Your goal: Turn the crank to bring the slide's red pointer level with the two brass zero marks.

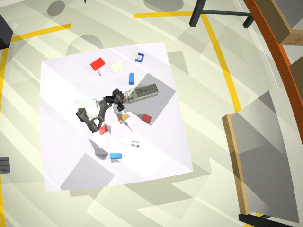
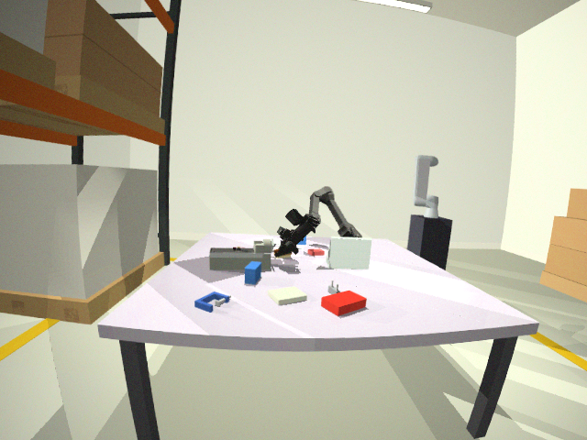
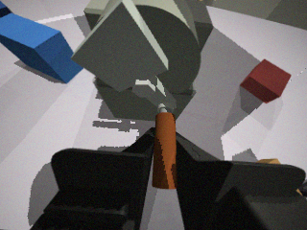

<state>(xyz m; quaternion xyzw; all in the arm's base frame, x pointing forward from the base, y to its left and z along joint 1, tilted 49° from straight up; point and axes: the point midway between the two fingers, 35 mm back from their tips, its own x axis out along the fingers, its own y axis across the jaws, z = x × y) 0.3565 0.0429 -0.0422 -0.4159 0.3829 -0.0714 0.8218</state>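
Now: the crank 10 mm to the left of my gripper tip and 30 mm above it. From my gripper tip the other things lie so: red pointer: 180 mm ahead, 60 mm to the left, 40 mm above; then orange-brown crank handle: 20 mm behind, 20 mm above; then brown block: 30 mm behind, 150 mm to the right, 30 mm below.
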